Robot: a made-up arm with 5 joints.
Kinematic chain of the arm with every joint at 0, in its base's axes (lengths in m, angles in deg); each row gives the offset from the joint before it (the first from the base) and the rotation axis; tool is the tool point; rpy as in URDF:
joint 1: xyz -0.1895 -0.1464 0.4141 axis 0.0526 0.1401 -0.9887
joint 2: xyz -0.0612 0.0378 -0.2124 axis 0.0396 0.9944 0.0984
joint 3: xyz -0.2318 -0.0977 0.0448 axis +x
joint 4: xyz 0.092 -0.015 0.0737 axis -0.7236 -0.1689 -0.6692
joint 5: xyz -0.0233 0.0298 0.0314 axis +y
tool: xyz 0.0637 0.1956 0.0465 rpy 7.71 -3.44 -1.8
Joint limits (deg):
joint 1: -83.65..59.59
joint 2: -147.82..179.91
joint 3: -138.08..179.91
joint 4: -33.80..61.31
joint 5: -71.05..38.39
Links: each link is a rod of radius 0.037 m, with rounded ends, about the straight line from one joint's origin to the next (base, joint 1, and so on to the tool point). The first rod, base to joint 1, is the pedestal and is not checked.
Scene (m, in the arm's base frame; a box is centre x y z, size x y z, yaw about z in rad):
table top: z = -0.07
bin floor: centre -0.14 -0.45 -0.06 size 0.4 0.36 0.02 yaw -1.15
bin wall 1: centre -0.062 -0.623 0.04 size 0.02 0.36 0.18 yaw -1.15
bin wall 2: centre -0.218 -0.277 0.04 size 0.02 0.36 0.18 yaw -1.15
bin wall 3: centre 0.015 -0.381 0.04 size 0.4 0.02 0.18 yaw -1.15
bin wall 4: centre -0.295 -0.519 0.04 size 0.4 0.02 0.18 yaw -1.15
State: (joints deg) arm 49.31 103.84 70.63 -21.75 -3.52
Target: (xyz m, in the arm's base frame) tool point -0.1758 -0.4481 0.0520
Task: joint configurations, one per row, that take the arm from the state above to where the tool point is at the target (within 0.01 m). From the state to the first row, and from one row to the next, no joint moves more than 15 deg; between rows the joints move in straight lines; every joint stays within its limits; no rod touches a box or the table.
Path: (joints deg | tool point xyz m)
1: 47.60 113.98 70.33 -24.53 -5.38 | -0.1717 -0.4610 0.1576
2: 45.88 124.12 70.03 -27.30 -7.24 | -0.1707 -0.4575 0.1038
3: 44.17 134.26 69.74 -30.08 -9.09 | -0.1758 -0.4481 0.0520

